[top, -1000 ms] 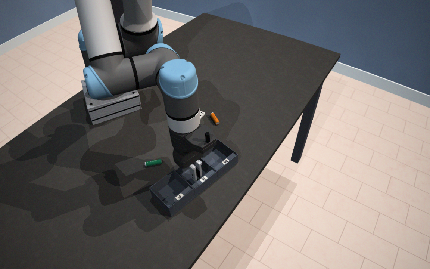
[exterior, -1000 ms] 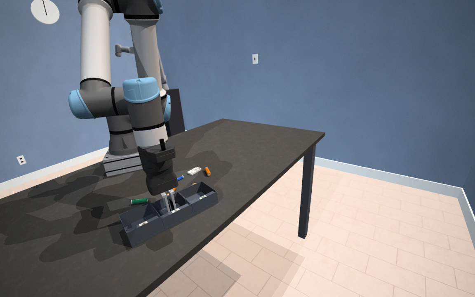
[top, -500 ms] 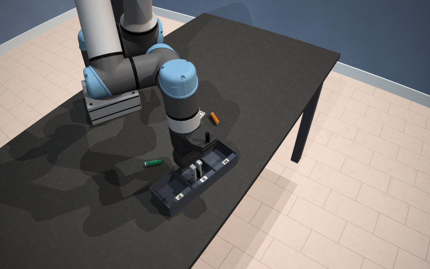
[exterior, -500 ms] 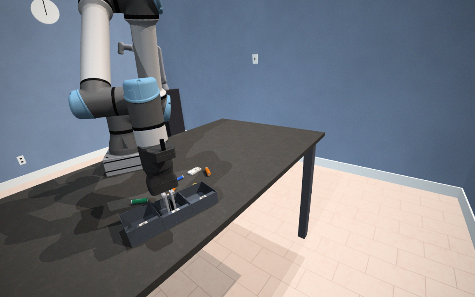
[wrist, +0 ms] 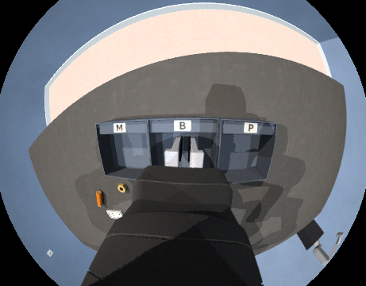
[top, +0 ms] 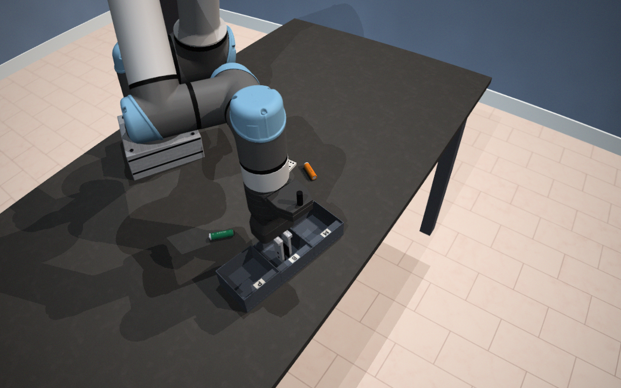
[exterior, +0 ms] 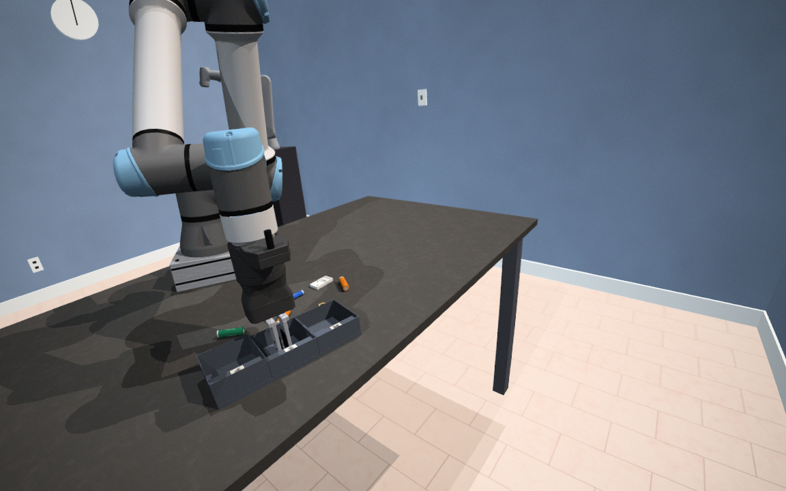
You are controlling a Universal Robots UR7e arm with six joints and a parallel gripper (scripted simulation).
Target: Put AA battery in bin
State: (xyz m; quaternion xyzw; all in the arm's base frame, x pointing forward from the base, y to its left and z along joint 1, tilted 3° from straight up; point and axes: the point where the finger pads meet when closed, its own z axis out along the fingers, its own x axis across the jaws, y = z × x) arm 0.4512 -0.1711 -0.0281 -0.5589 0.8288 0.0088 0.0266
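Right now my hand is 1 cm above the bin. Round my hand: brass nut: 5 cm behind, 15 cm to the left, 3 cm below; green battery: 15 cm behind, 3 cm below; blue battery: 13 cm behind, 15 cm to the left, 3 cm below.
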